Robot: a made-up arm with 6 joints. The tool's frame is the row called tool.
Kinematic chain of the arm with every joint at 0, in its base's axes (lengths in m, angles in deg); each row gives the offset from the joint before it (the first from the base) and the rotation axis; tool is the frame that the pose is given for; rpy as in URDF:
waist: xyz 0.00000 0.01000 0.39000 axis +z
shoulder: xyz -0.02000 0.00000 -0.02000 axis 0.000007 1 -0.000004
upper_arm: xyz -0.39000 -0.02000 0.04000 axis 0.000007 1 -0.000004
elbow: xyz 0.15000 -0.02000 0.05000 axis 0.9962 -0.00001 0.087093
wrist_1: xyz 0.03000 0.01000 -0.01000 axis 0.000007 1 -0.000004
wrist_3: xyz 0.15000 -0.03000 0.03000 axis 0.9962 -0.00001 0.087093
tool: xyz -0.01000 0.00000 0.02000 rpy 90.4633 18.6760 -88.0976
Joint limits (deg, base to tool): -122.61..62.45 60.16..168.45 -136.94..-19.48 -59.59..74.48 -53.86..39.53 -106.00..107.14
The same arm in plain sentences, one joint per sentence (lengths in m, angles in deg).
The arm has six revolute joints in a row. What follows holds with every joint at zero, and every direction is one of the base frame's. The first joint sits 0.01 m along +y and 0.39 m along +z from the base frame's origin and turns about +z, from -122.61 to 62.45 deg. The second joint sits 0.02 m along -x and 0.02 m along -z from the first joint and turns about +y, from 60.16 to 168.45 deg. The third joint sits 0.39 m along -x and 0.02 m along -y and 0.04 m along +z from the second joint and turns about +y, from -136.94 to -19.48 deg. The fourth joint sits 0.15 m along +x and 0.02 m along -y and 0.05 m along +z from the third joint and turns about the direction (0.9962, 0, 0.0871), from -59.59 to 74.48 deg. The fifth joint sits 0.03 m along +x and 0.01 m along +y and 0.01 m along -z from the fourth joint and turns about +y, from -53.86 to 39.53 deg. The sixth joint sits 0.15 m along +x and 0.03 m along -y and 0.03 m along +z from the fifth joint and turns about the direction (0.9962, 0, 0.0871), from -106 to 107.14 deg. The tool frame, which is the frame that the pose is given for, sits 0.01 m along -x and 0.02 m along +z from the sixth joint; its axes are the base frame's turned by roll 90.46, pitch 18.68 and yaw -88.1 deg (as in URDF: about the fixed x, then y, then z).
